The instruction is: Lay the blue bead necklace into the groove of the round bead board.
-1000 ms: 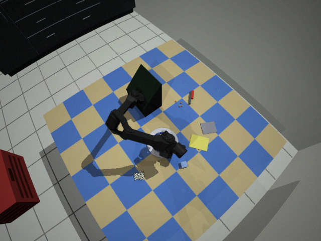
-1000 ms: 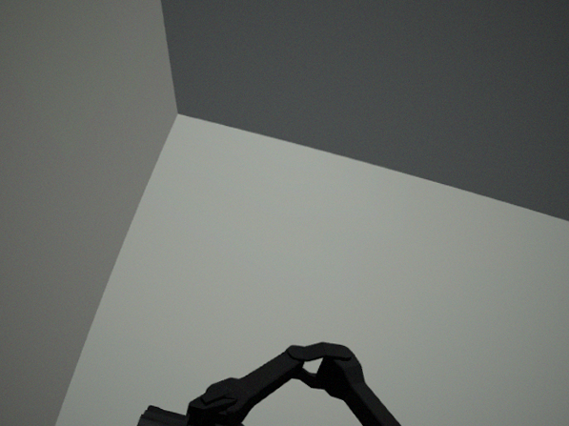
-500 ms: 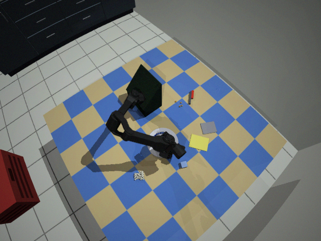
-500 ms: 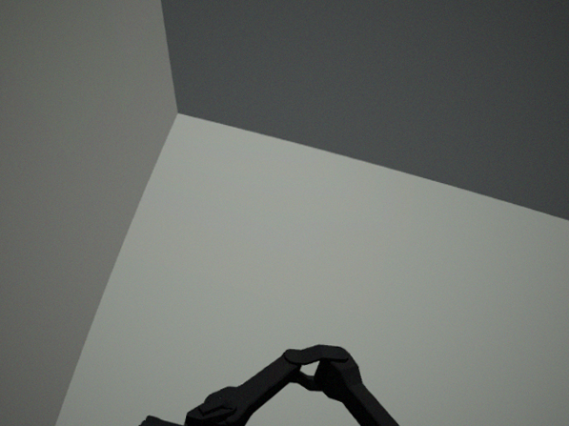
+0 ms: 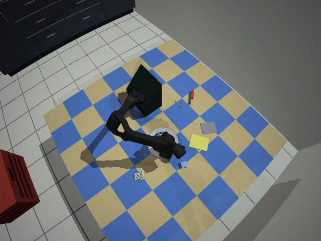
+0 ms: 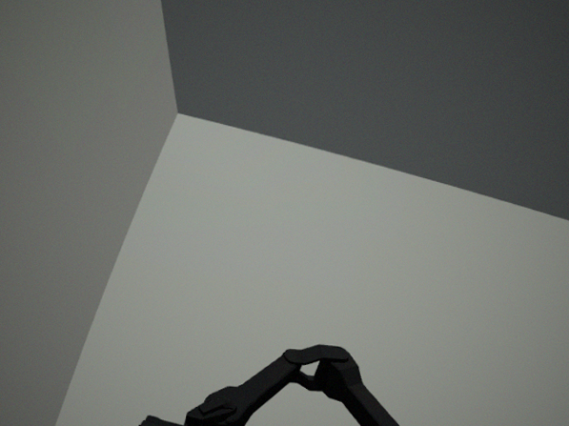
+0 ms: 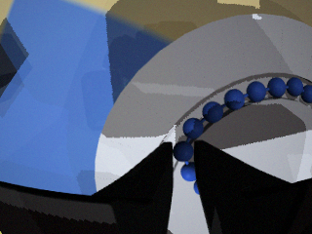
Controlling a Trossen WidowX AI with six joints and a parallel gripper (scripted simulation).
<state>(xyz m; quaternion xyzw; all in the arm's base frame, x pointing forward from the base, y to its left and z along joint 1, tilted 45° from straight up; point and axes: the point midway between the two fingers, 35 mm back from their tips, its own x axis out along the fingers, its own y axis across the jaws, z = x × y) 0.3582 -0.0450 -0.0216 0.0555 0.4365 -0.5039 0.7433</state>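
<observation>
Right now my gripper tip is 6 cm past the round white bead board and 1 cm above it. Round my gripper tip: small blue cube (13 cm ahead, 3 cm to the left, 1 cm below); then grey square (2 cm ahead, 32 cm to the left, 1 cm below); then yellow pad (6 cm ahead, 20 cm to the left, 1 cm below).
</observation>
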